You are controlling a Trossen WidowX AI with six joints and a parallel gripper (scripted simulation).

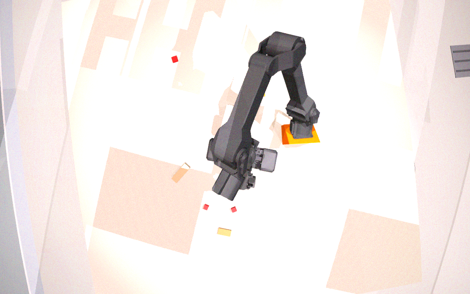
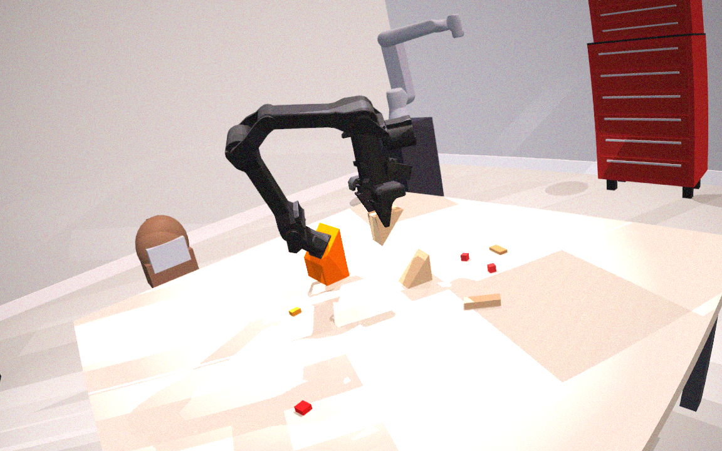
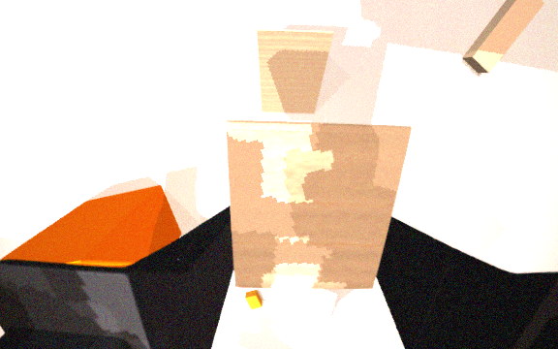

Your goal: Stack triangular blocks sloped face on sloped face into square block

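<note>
The wooden triangular block lies 14 cm below my gripper tip, 7 cm to the left of it and 2 cm ahead of it. The rest, counted from my gripper tip: flat wooden plank 22 cm ahead, 15 cm below, 5 cm to the left; then yellow piece 21 cm to the right, 15 cm below, 10 cm behind; then red cube 37 cm to the right, 21 cm ahead, 15 cm below.
</note>
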